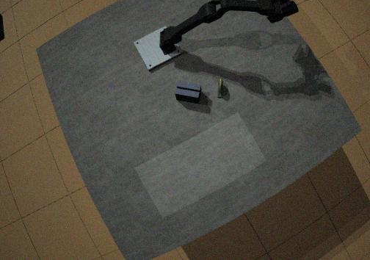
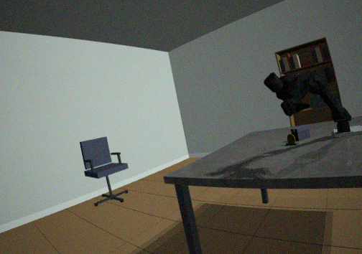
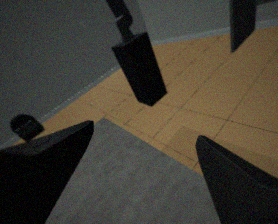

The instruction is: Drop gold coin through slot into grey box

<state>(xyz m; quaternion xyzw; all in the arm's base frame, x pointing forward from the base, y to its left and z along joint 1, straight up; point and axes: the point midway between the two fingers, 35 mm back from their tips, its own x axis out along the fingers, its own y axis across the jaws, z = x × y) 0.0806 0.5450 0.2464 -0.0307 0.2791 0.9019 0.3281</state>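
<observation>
The gold coin is 440 mm to the right of my gripper tip, 240 mm ahead of it and 230 mm below it.
</observation>
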